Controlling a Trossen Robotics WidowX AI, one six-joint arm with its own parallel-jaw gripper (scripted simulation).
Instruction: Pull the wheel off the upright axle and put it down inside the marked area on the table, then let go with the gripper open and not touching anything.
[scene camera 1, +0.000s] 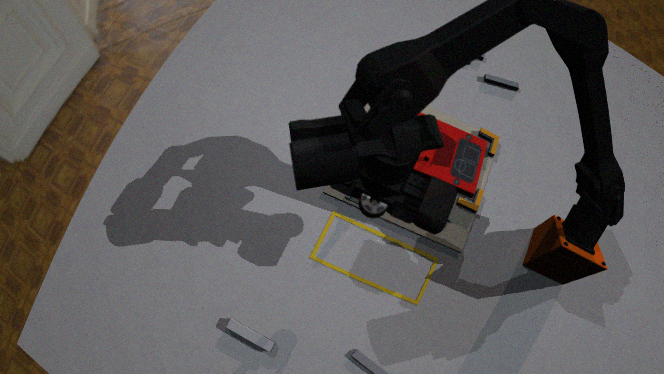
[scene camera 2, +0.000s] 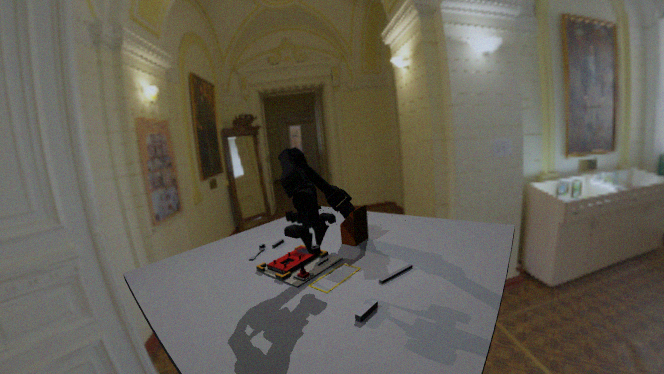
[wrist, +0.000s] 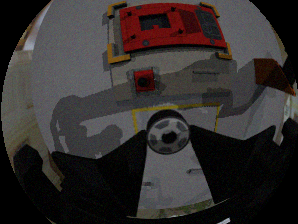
Scene:
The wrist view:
gripper: 167, 132
grey wheel: 164, 143, held by the gripper
red fixture: 140, 33

